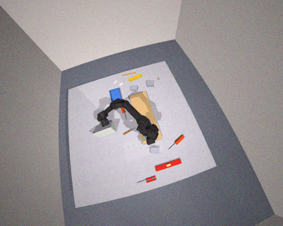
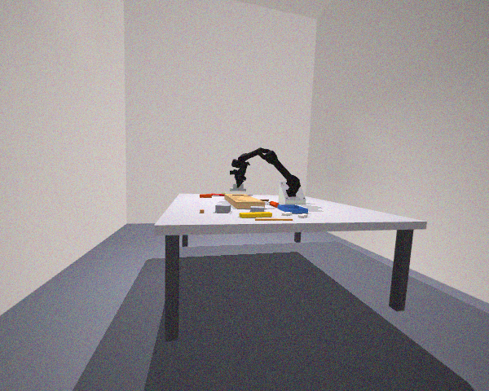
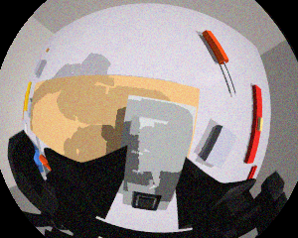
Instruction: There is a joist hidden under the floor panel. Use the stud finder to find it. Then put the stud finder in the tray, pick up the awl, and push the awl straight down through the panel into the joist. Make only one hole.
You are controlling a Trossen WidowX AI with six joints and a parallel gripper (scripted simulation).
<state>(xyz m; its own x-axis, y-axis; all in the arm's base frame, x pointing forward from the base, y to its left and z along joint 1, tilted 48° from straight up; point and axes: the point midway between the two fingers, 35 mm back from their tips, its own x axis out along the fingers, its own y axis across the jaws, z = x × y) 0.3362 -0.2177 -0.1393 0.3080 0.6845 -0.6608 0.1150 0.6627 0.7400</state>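
My gripper tip is now 4 cm past the green light and 3 cm below it. Also, from my gripper tip: red level 30 cm to the right, 8 cm below, 3 cm ahead; then grey stud finder 2 cm behind, 2 cm above; then awl 16 cm behind, 12 cm to the left, 9 cm below.
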